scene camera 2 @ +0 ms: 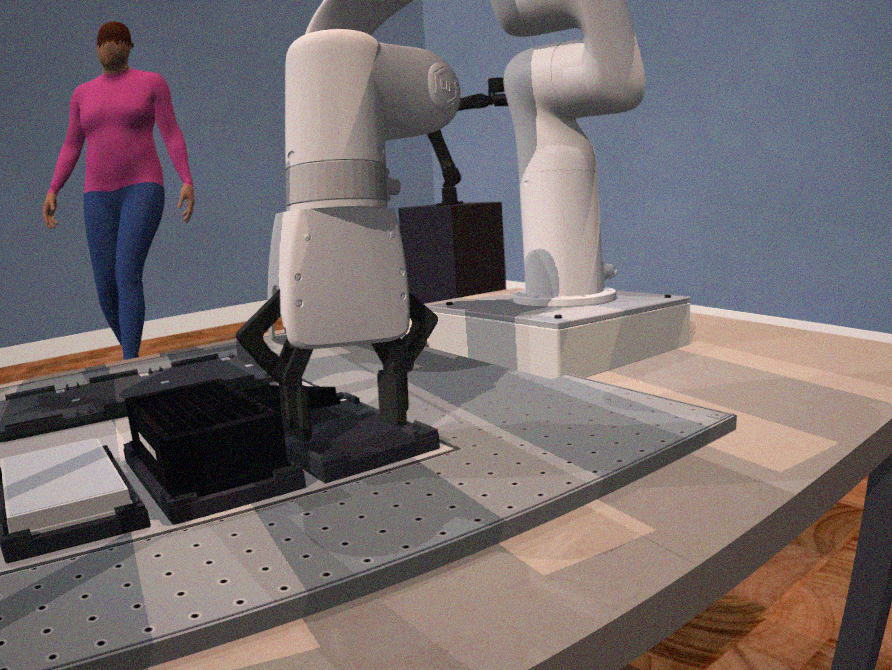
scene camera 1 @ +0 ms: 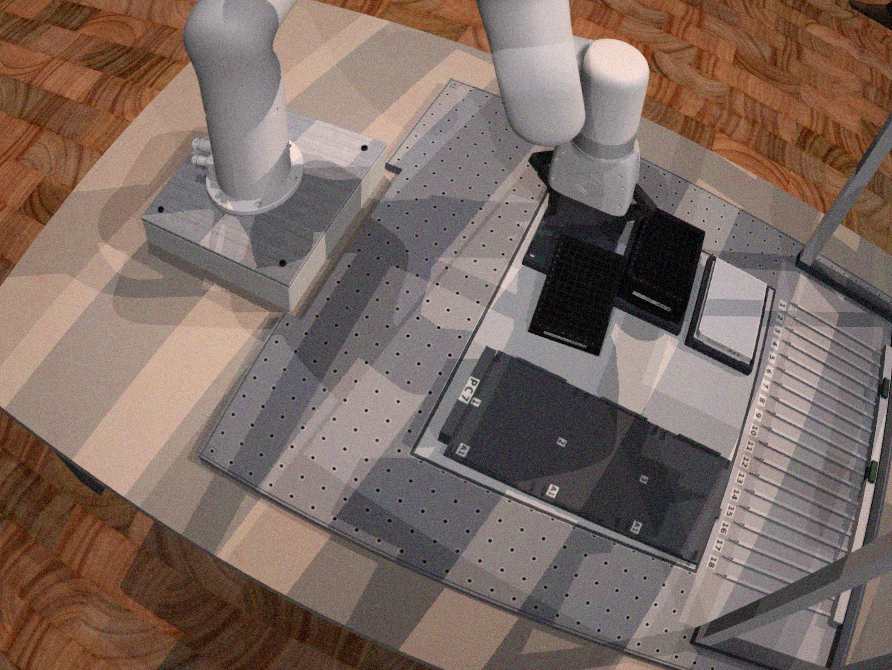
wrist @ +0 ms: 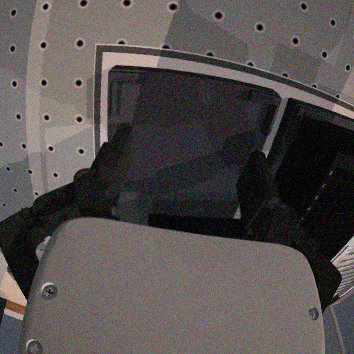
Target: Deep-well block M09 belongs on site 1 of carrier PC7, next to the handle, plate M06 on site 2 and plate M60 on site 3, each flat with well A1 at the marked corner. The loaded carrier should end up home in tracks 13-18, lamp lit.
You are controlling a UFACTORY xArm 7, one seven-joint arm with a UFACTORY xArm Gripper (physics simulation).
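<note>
My gripper points down over a low dark holder. Its fingers are wide apart, with no object visible between them. A black plate lies beside that holder; its far end overlaps or meets it. A tall black block sits in the middle holder. A white plate sits in the third holder. I cannot read which is M09, M06 or M60. Carrier PC7 lies with bare sites, its handle at the left in scene camera 1. A1 marks run along its near edge.
Numbered tracks 1-18 lie at the right, with grey frame bars around them. Two small dark green parts stand on the far rail. A person and a dark pedestal with a small black arm are behind the table.
</note>
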